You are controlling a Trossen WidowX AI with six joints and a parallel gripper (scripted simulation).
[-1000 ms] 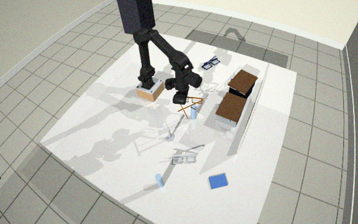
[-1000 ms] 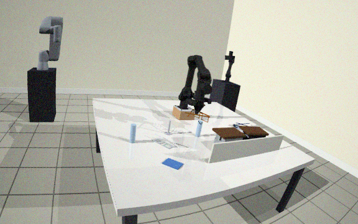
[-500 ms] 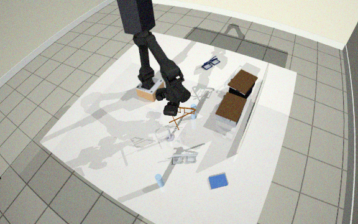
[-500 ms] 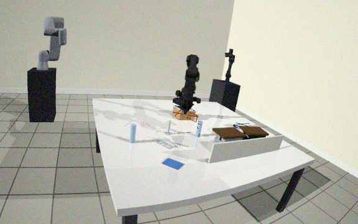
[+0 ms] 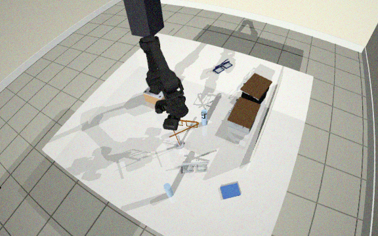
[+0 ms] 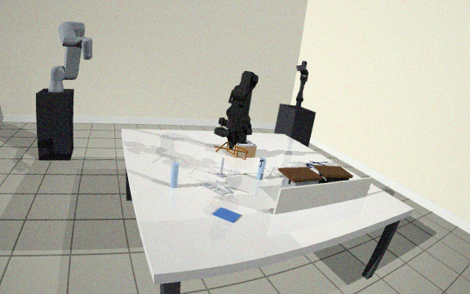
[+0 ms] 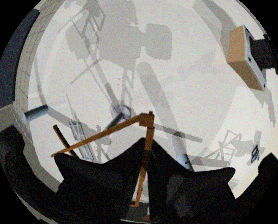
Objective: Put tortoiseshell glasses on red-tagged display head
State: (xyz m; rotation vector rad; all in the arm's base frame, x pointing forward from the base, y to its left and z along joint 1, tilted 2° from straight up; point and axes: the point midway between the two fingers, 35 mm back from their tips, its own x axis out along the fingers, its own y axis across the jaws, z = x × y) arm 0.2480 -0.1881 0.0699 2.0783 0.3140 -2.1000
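My gripper tip is 90 mm above the grey post, 50 mm to the left of it and 30 mm short of it. From my gripper tip the other things lie so: blue flat square: 350 mm ahead, 170 mm to the right, 110 mm below; then low white panel: 390 mm ahead, 310 mm to the left, 60 mm below.
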